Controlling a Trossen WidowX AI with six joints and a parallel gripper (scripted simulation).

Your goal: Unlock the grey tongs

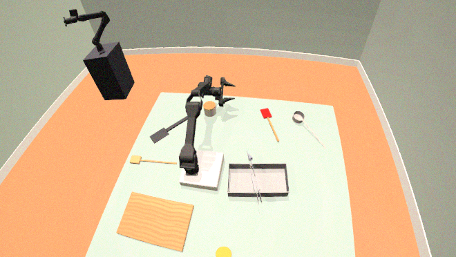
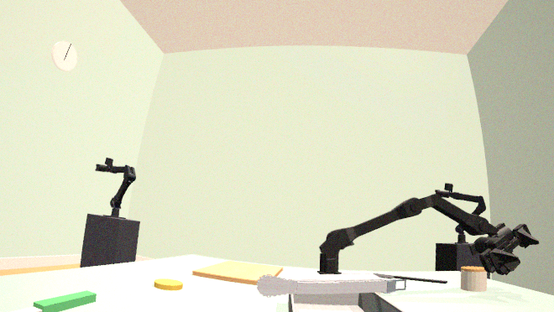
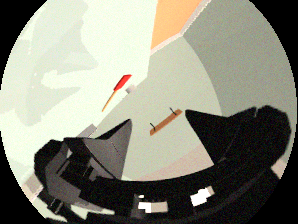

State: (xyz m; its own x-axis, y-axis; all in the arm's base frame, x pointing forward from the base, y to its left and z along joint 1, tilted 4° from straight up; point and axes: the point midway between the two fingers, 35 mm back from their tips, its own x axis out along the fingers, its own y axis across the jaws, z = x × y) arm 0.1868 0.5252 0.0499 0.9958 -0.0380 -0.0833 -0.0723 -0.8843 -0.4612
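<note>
Now: gripper tip 560 mm to the left of the roasting tin, 120 mm short of it and 100 mm above it. Also, from my gripper tip: wooden board 800 mm to the right, 390 mm behind, 120 mm below; then red spatula 220 mm ahead, 140 mm to the right, 120 mm below; then black spatula 430 mm behind, 200 mm to the right, 130 mm below.
</note>
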